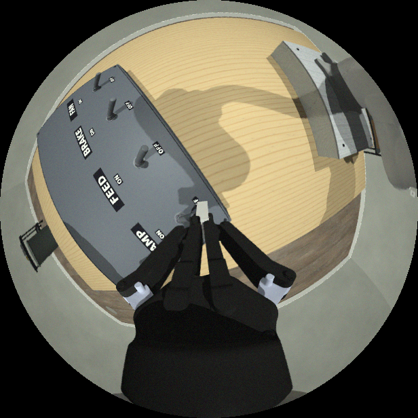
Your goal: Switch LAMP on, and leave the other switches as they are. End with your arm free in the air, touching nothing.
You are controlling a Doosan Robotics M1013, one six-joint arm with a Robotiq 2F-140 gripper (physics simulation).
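A dark grey switch panel [100, 210] lies on the wooden table at the left, with toggle switches in a row. The LAMP label [145, 236] is partly covered by my gripper. The LAMP switch [182, 218] is mostly hidden behind the fingertips, so its lever position cannot be told. The FEED switch [141, 157], the BRAKE switch [112, 109] and the FAN switch [97, 82] stand farther up, their levers visible. My gripper [202, 208] is shut and empty, its tips over the panel's near right edge beside the LAMP switch; whether they touch it cannot be told.
A silver metal block [327, 110] stands at the right of the wooden table [270, 200], with the robot's grey base beside it. The arm's shadow falls across the table and the panel edge. A dark framed object [39, 246] is beyond the table's left edge.
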